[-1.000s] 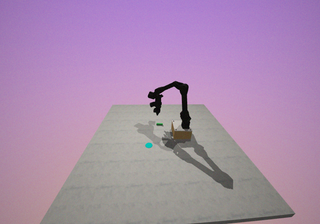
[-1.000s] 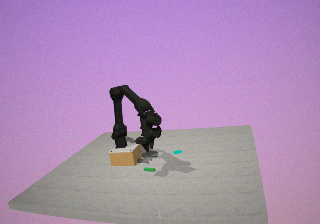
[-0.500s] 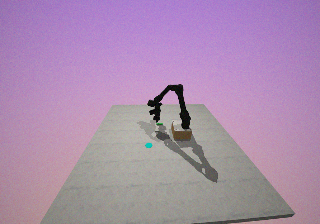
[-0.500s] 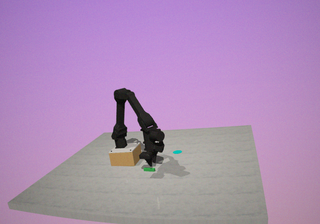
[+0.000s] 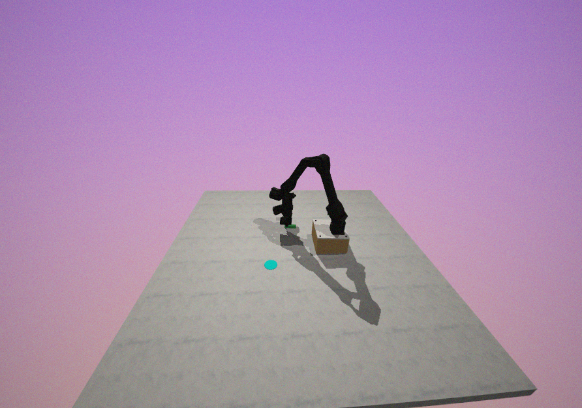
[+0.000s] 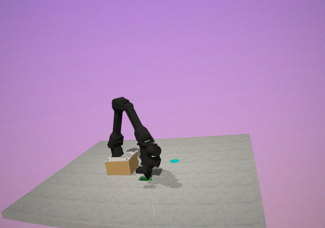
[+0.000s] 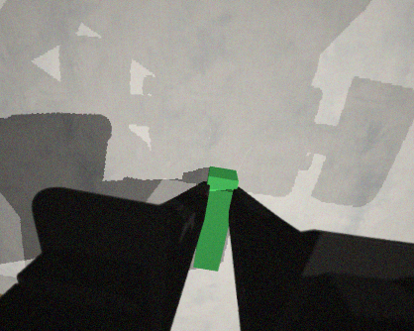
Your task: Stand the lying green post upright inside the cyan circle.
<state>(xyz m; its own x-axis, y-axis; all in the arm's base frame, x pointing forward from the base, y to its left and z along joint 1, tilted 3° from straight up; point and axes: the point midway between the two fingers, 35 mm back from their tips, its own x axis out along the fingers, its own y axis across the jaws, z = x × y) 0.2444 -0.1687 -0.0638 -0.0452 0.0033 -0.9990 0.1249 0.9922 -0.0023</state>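
My gripper tip is now 90 mm short of the cyan circle, 290 mm to the right of it and 10 mm above it. The rest, counted from my gripper tip: green post: 20 mm behind.
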